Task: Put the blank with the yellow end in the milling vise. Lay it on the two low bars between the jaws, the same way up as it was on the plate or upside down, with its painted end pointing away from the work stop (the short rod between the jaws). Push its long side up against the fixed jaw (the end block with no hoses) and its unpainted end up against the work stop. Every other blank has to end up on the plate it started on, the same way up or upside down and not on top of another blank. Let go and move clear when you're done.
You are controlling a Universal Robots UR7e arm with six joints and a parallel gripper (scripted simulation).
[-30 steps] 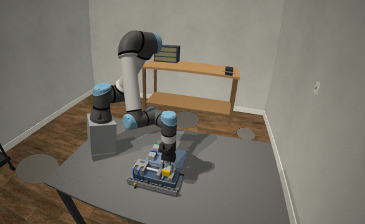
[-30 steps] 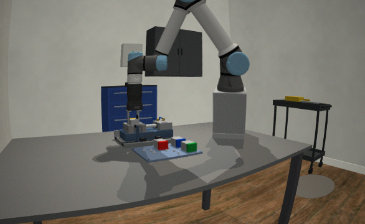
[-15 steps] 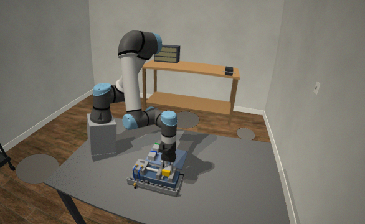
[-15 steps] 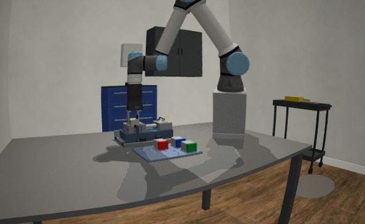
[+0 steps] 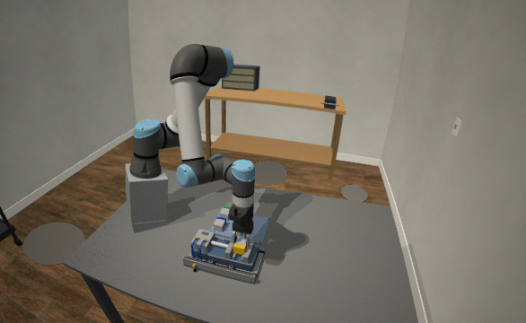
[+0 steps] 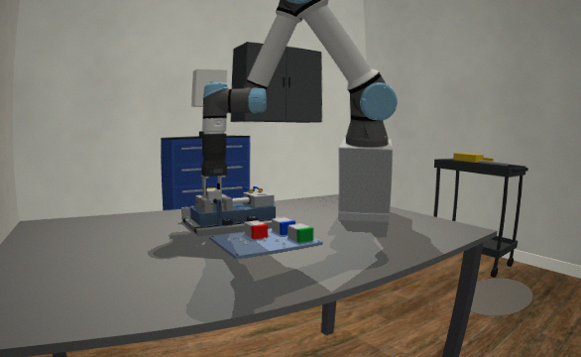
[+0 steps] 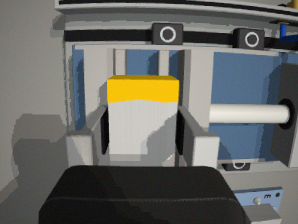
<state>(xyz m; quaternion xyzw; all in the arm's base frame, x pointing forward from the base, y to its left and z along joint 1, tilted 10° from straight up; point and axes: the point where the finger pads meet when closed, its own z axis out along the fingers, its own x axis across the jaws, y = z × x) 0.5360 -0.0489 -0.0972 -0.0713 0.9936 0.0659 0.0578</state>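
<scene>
My gripper is now 2 cm above the yellow-ended blank. The rest, counted from my hand: hosed block (16 cm behind, 4 cm below, 2 cm to the right); then red-ended blank (16 cm to the left, 9 cm below, 9 cm behind); then work stop (5 cm to the left, 3 cm below, 1 cm behind).
</scene>
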